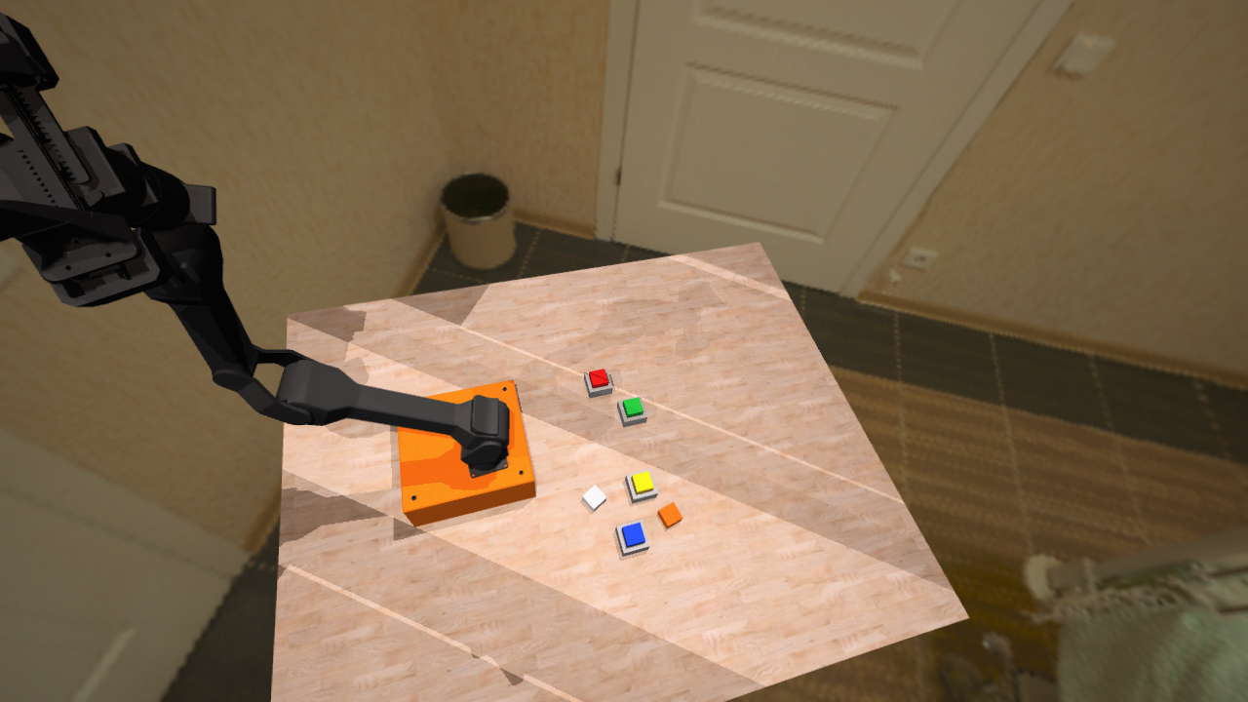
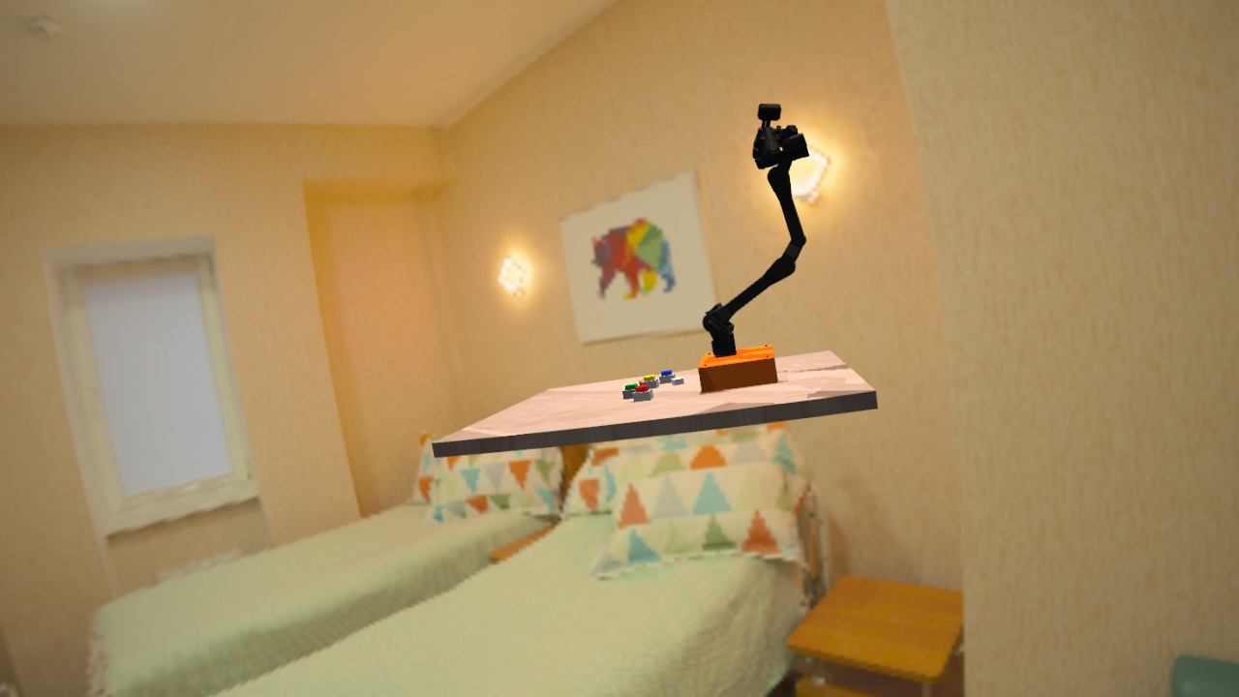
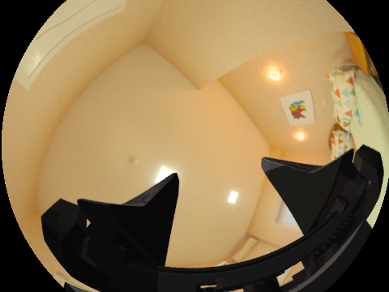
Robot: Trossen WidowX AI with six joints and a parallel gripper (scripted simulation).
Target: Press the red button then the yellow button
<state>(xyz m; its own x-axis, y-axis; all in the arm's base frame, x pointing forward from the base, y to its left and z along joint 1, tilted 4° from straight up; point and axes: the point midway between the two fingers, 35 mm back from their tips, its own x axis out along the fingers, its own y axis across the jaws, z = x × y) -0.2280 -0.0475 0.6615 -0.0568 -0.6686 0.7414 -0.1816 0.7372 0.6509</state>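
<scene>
Right now my gripper tip is 47 cm short of the red button, 14 cm to the right of it and 74 cm above it. The rest, counted from my gripper tip: white block 39 cm ahead, 9 cm to the right, 76 cm below; blue button 43 cm ahead, 18 cm to the right, 74 cm below; yellow button 48 cm ahead, 9 cm to the right, 74 cm below.
</scene>
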